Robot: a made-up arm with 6 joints. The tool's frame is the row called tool. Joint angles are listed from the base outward.
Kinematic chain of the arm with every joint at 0, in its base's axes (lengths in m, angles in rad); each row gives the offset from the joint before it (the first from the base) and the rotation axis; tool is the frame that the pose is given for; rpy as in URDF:
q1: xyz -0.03 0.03 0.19 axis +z
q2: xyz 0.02 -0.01 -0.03 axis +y
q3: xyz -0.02 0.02 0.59 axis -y
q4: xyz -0.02 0 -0.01 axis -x
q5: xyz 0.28 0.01 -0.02 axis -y
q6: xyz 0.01 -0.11 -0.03 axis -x
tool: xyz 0.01 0 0.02 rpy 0 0 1.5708
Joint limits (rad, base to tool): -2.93..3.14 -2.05..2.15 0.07..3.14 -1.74..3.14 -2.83..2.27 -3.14..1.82
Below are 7 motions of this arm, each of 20 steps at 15 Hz.
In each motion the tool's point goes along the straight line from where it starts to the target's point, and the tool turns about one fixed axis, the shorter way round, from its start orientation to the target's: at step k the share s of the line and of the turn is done. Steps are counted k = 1, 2, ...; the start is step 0. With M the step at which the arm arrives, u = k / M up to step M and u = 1 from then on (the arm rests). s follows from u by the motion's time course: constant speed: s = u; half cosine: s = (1 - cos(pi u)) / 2; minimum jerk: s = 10 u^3 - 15 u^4 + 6 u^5.
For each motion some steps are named. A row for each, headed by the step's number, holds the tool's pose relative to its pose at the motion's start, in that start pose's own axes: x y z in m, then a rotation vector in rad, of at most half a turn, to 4 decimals.
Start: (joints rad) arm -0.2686 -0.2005 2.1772 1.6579 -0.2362 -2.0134
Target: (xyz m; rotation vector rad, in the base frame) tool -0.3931 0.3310 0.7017 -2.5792 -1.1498 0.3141
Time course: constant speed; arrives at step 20
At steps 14, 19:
14: 0.1716 0.0822 0.0324 -0.1800 0.3274 0.5027
19: 0.2329 0.1116 0.0440 -0.2443 0.4443 0.6823

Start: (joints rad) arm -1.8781 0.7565 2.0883 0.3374 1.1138 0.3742
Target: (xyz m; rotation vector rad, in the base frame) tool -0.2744 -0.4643 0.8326 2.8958 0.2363 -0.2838
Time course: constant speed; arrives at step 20
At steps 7, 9, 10, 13, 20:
7: 0.0108 0.0309 -0.0021 -0.2846 -0.2241 -0.3244
9: 0.0139 0.0397 -0.0026 -0.3659 -0.2882 -0.4171
10: 0.0154 0.0441 -0.0029 -0.4066 -0.3202 -0.4635
13: 0.0200 0.0573 -0.0038 -0.5286 -0.4162 -0.6025
20: 0.0308 0.0882 -0.0059 -0.8132 -0.6404 -0.9269

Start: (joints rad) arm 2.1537 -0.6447 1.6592 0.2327 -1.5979 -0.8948
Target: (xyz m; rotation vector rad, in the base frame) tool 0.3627 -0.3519 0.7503 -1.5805 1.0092 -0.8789
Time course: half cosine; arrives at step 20
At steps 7, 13, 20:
7: -0.0088 0.0184 0.0008 -0.0942 -0.1744 0.2116
13: -0.0233 0.0490 0.0021 -0.2509 -0.4645 0.5634
20: -0.0321 0.0674 0.0029 -0.3451 -0.6389 0.7750

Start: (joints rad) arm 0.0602 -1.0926 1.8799 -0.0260 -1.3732 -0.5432
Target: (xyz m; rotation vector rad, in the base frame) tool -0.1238 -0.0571 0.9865 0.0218 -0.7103 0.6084
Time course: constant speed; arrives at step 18
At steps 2, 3, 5, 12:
2: -0.0380 -0.0509 -0.0635 0.0687 0.0858 -0.1481
3: -0.0570 -0.0763 -0.0953 0.1031 0.1286 -0.2222
5: -0.0949 -0.1271 -0.1588 0.1718 0.2144 -0.3703
12: -0.2279 -0.3051 -0.3811 0.4123 0.5146 -0.8888

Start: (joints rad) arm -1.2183 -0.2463 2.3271 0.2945 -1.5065 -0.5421
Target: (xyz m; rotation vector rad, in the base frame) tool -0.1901 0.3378 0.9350 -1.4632 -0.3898 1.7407
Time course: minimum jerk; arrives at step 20
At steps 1, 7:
1: 0.0001 0.0000 0.0000 -0.0001 -0.0005 0.0016
7: 0.0189 -0.0074 -0.0029 -0.0169 -0.1026 0.3251

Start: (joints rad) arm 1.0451 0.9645 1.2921 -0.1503 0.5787 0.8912
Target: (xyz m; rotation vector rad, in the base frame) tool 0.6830 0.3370 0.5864 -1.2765 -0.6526 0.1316
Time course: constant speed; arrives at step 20
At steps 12, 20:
12: -0.2294 0.0268 -0.1056 -0.1893 0.6989 -0.6714
20: -0.3824 0.0446 -0.1760 -0.3156 1.1649 -1.1190

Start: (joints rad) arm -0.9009 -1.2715 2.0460 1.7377 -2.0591 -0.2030
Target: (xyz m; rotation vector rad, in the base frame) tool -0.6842 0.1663 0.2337 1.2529 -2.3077 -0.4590
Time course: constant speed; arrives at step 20
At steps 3, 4, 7, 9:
3: 0.0109 -0.0735 -0.0080 0.0790 -0.0516 -0.1817
4: 0.0145 -0.0981 -0.0107 0.1053 -0.0688 -0.2423
7: 0.0254 -0.1716 -0.0187 0.1843 -0.1205 -0.4239
9: 0.0327 -0.2206 -0.0240 0.2369 -0.1549 -0.5451

